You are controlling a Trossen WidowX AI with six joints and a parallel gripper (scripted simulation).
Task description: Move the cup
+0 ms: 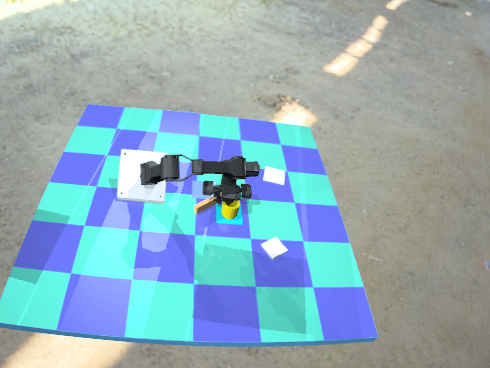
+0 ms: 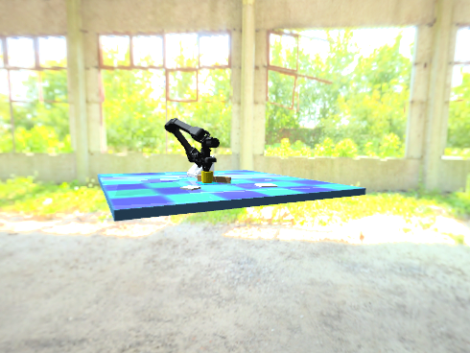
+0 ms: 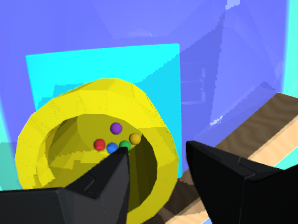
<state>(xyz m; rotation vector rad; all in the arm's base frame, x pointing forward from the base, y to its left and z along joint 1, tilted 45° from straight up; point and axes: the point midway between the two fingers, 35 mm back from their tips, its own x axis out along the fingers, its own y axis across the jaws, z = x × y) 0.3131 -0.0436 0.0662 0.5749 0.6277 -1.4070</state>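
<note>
The yellow cup lies 20 mm below my gripper tip and 20 mm ahead of it. Also, from my gripper tip: cyan pad (60 mm below, 30 mm ahead); then wooden bar (60 mm to the left, 50 mm below, 30 mm behind).
</note>
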